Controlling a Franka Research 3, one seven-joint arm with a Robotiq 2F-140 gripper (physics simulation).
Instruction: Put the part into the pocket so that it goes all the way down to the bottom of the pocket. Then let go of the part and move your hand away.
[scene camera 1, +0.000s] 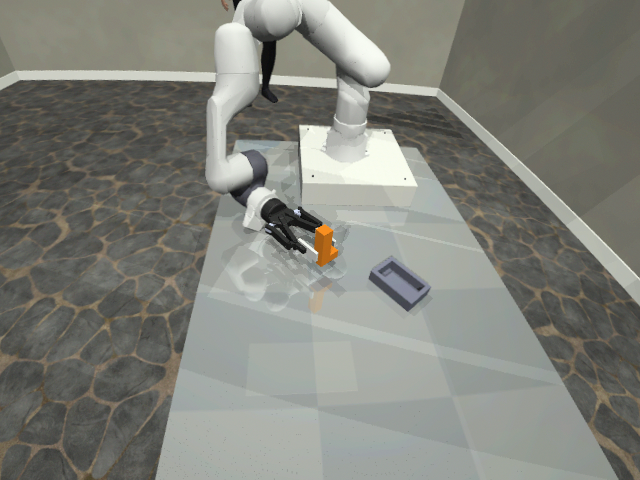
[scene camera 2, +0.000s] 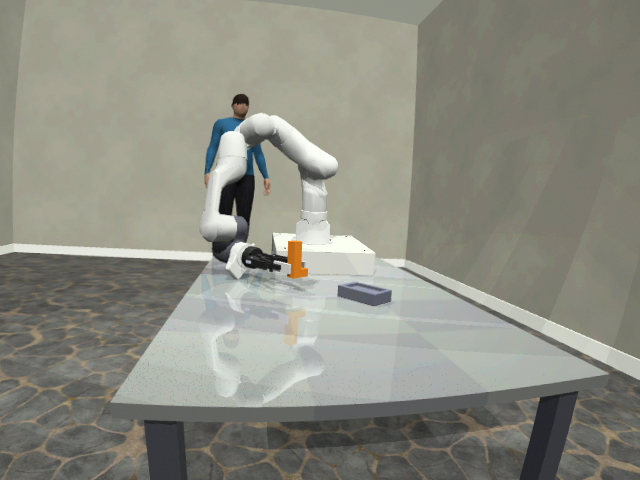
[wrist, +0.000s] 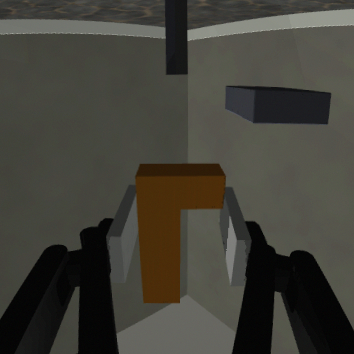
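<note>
The orange L-shaped part (scene camera 1: 324, 240) (scene camera 2: 294, 253) (wrist: 160, 225) is held upright above the table, its long arm pointing up and its short foot at the bottom pointing right in the scene views. My gripper (scene camera 1: 321, 246) (scene camera 2: 293, 266) (wrist: 179, 204) lies nearly level and is shut on the part, with one pad on the long arm's side and the other at the end of the foot. The grey-blue block with the pocket (scene camera 1: 390, 293) (scene camera 2: 361, 296) (wrist: 292, 107) rests on the table, to the right of the part and apart from it. Its pocket opens upward.
The glossy table (scene camera 1: 289, 439) (scene camera 2: 361, 361) shows reflections of the arm and part. The arm's white base block (scene camera 1: 356, 195) (scene camera 2: 323, 264) stands at the back of the table. A person (scene camera 2: 224, 126) stands behind the arm, off the table.
</note>
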